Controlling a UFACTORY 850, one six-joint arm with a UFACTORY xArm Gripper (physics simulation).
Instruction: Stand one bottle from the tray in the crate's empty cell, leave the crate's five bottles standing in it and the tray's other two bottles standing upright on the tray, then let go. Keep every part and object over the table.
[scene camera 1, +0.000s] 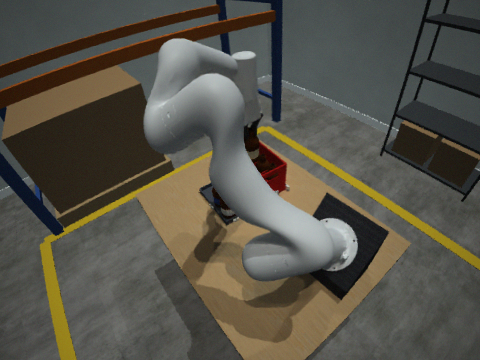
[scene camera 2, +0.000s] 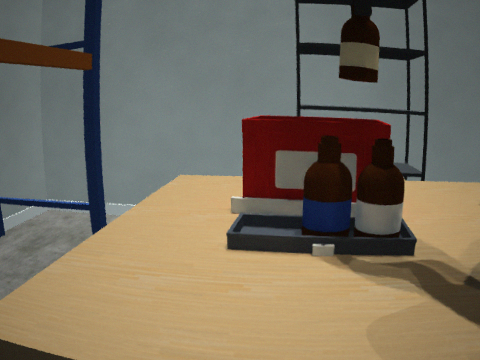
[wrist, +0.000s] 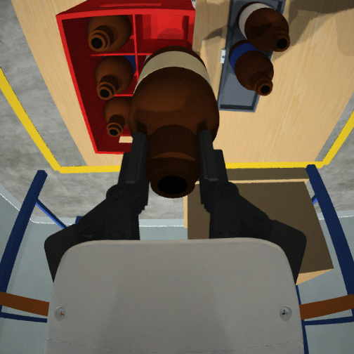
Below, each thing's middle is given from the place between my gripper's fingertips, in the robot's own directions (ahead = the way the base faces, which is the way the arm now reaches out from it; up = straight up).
My gripper is now 29 cm above the white-labelled bottle (scene camera 2: 380, 191) and 16 cm to the right of it. Also, from my hand: white strip (scene camera 2: 238, 204) 36 cm below, 9 cm ahead, 2 cm to the left.
